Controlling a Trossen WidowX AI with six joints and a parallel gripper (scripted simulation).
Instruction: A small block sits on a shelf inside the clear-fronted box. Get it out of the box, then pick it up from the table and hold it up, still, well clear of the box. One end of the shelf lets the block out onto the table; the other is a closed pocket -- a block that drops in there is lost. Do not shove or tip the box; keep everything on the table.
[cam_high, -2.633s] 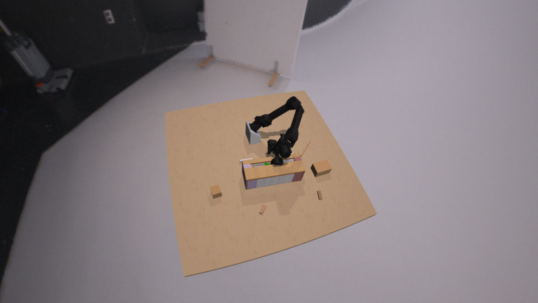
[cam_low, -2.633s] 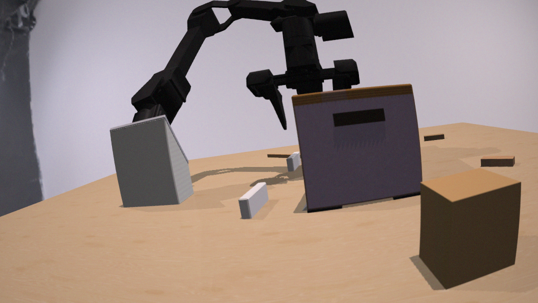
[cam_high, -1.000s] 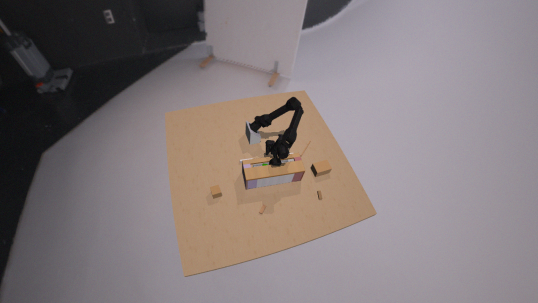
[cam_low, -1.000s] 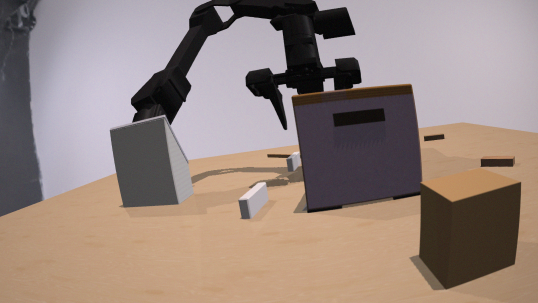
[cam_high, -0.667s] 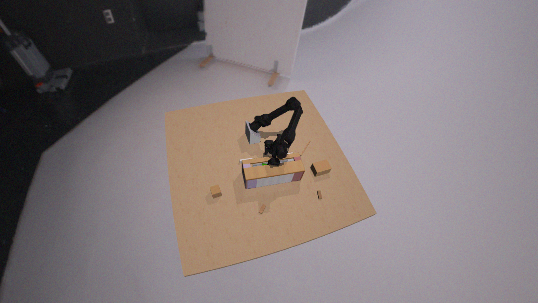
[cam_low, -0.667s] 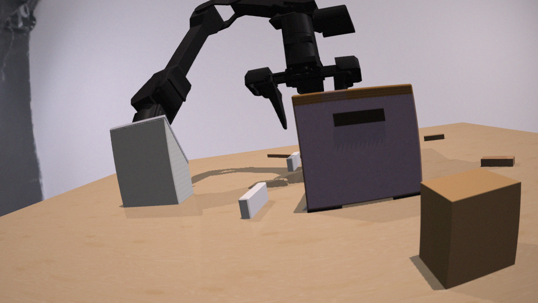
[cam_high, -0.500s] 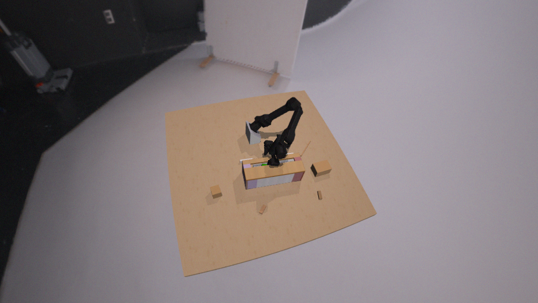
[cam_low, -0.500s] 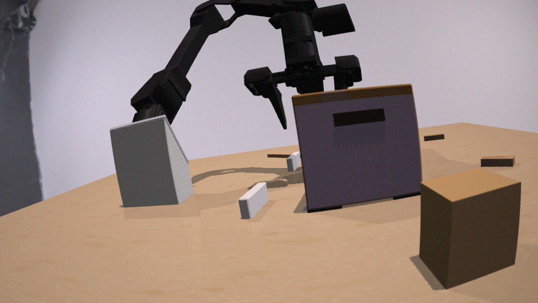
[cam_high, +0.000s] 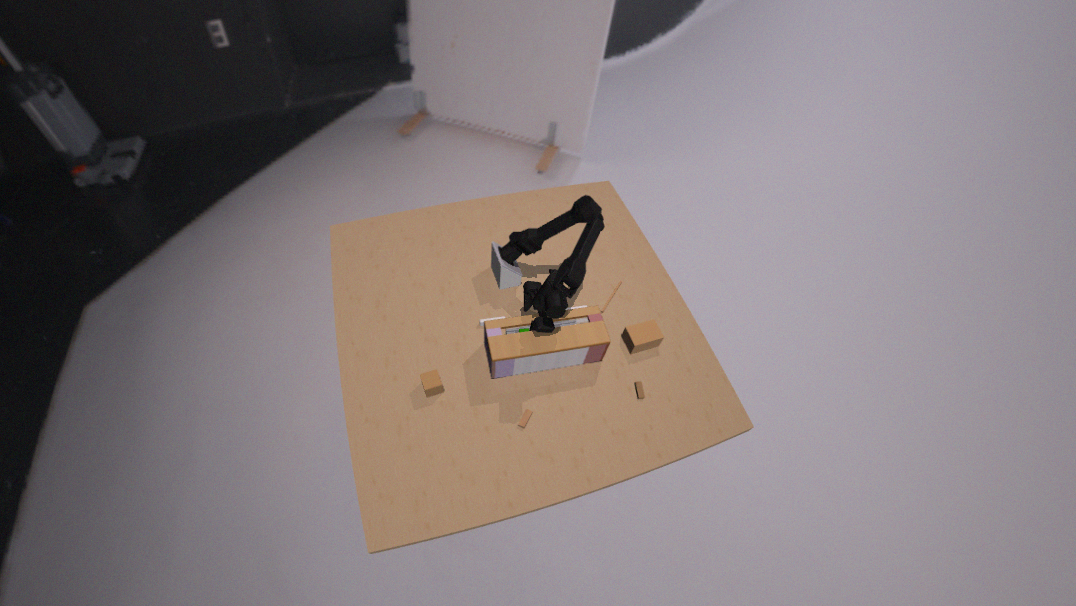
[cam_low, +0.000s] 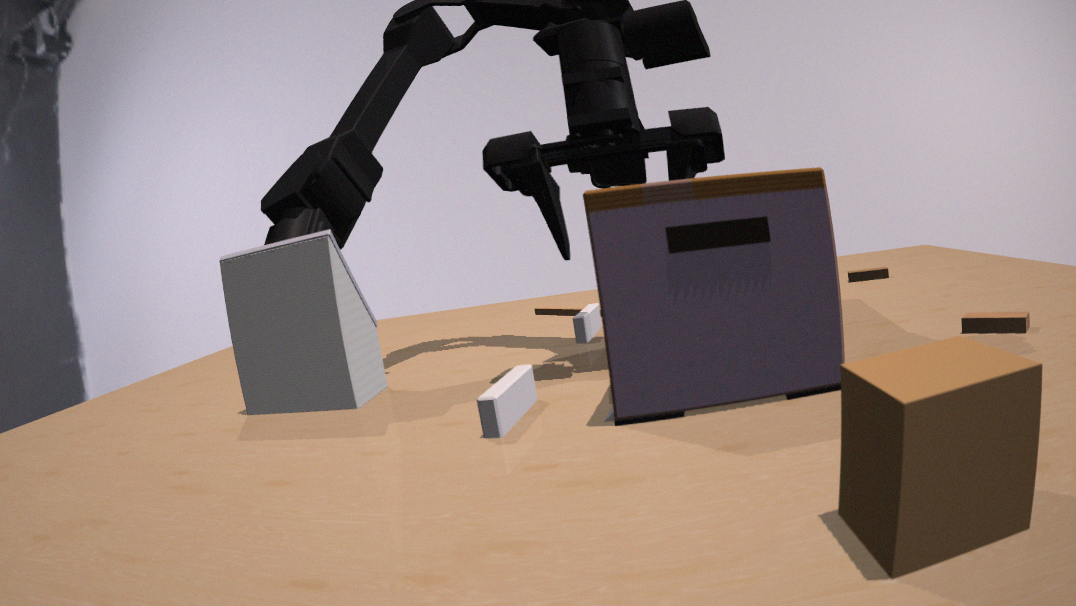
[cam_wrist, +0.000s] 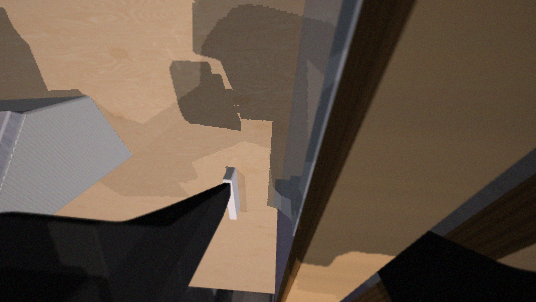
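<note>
Now: the green block 5 cm ahead of my gripper tip and 2 cm to the right of it. From my gripper tip the other things lie so: brown cube 34 cm to the right, 14 cm ahead, 6 cm below; box 4 cm to the left, 4 cm ahead, 2 cm below.
</note>
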